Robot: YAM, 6 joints.
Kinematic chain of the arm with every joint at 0, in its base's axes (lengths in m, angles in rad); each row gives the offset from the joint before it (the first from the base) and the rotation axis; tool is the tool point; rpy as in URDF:
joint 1: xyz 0 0 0.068 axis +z
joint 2: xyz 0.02 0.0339 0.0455 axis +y
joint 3: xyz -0.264 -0.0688 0 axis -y
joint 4: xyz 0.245 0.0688 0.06 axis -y
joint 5: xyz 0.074 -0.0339 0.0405 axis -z
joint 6: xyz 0.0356 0 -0.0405 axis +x
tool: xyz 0 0 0 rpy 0 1.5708 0
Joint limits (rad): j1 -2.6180..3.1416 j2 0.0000..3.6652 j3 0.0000..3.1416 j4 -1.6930..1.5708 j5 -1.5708..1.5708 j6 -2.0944..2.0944
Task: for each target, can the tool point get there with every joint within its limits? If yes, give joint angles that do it. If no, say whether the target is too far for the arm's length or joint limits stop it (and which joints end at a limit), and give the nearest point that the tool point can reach.
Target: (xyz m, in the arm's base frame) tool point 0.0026 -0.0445 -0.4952
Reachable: no: joint limits stop it (at a limit: joint 2) | nearest point 0.0062 -0.1061 -0.3511 | short by 0.157 m
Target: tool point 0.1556 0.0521 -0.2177
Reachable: yes | joints 0.3126 3.1569 1.1718 -0.3542 -0.0473 1.6760
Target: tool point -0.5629 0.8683 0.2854
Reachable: no: too far | nearest point -0.3465 0.5346 0.2180 | short by 0.403 m
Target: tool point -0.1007 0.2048 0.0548
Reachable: yes | joints 2.0457 1.7354 0.4766 -0.0092 0.1164 -0.9050
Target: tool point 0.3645 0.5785 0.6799
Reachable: no: too far | nearest point 0.2644 0.4197 0.5197 | short by 0.247 m
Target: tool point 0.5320 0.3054 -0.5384
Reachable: no: too far | nearest point 0.3959 0.2273 -0.3147 | short by 0.273 m
